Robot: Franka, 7 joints.
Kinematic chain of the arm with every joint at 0, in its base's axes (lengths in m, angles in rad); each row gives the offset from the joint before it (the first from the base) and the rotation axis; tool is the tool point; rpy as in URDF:
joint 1: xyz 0 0 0.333 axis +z
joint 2: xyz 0 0 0 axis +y
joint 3: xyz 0 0 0.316 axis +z
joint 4: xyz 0.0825 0 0 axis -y
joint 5: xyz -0.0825 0 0.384 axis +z
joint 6: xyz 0 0 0 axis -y
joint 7: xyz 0.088 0 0 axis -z
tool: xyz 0 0 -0.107 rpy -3.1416 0 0
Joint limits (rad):
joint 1: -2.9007..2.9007
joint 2: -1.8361..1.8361
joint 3: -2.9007..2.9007
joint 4: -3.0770..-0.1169
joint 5: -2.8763..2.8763
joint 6: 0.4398..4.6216
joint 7: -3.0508..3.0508
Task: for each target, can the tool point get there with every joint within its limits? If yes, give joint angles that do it. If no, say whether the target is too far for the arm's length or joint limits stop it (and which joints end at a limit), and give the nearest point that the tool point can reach.
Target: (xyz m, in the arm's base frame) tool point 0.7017 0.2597 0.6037
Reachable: yes | joints -0.3727 1.4484 1.9452 -1.1874 1.5457 2.4196 0.2398
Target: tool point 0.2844 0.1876 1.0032
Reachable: yes | joints -1.4962 -0.3274 1.0845 -0.4710 -2.4187 3.7178 -2.4229
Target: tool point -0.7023 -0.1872 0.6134
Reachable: yes | joints 0.5662 -1.5059 0.9342 -0.4919 -0.5233 1.4392 -0.9589
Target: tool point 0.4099 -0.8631 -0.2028
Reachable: no: too far | nearest point 0.3210 -0.6759 -0.0866 | short by 0.238 m
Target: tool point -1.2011 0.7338 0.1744
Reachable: no: too far | nearest point -0.7275 0.4444 0.2369 | short by 0.559 m
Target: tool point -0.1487 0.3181 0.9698
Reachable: yes | joints -1.4765 -0.8915 -0.8502 -0.7544 1.6312 0.8754 0.2088
